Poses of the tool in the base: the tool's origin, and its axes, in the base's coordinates. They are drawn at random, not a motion.
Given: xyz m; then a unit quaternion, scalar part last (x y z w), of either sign.
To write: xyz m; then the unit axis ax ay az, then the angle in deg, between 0 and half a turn. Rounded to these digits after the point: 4 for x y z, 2 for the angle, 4 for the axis.
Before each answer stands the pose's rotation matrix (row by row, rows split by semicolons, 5 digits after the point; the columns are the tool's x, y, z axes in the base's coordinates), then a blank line. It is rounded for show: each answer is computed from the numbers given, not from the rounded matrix.
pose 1, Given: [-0.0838 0.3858 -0.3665 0.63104 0.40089 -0.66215 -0.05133]
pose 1, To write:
-0.19831 0.43798 -0.87684; 0.57393 -0.67331 -0.46612; -0.79453 -0.59568 -0.11785

[-0.0838 0.3858 -0.3665 -0.6319 -0.4014 0.6630 174.12]
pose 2, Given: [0.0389 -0.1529 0.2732 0.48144 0.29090 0.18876 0.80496]
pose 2, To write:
0.75949 -0.02379 0.65008; 0.58399 0.46517 -0.66526; -0.28657 0.88490 0.36718

[0.0389 -0.1529 0.2732 0.8114 0.4903 0.3181 72.79]
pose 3, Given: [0.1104 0.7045 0.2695 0.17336 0.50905 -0.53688 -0.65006]
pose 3, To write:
-0.09474 -0.52151 -0.84797; 0.87450 0.36341 -0.32121; 0.47568 -0.77198 0.42163

[0.1104 0.7045 0.2695 -0.2281 -0.6699 0.7065 98.91]
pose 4, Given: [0.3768 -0.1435 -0.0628 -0.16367 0.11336 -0.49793 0.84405]
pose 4, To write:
0.47843 0.80345 0.35436; -0.87767 0.45055 0.16340; -0.02837 -0.38918 0.92072

[0.3768 -0.1435 -0.0628 -0.3052 0.2114 -0.9285 64.86]
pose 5, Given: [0.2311 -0.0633 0.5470 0.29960 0.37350 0.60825 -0.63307]
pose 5, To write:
-0.01893 0.99392 -0.10844; -0.54632 0.08055 0.83369; 0.83736 0.07503 0.54148

[0.2311 -0.0633 0.5470 -0.3870 -0.4825 -0.7858 101.45]
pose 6, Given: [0.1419 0.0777 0.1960 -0.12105 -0.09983 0.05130 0.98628]
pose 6, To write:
0.97480 -0.07702 -0.20934; 0.12536 0.96543 0.22854; 0.18450 -0.24902 0.95076

[0.1419 0.0777 0.1960 -0.7333 -0.6047 0.3108 19.00]
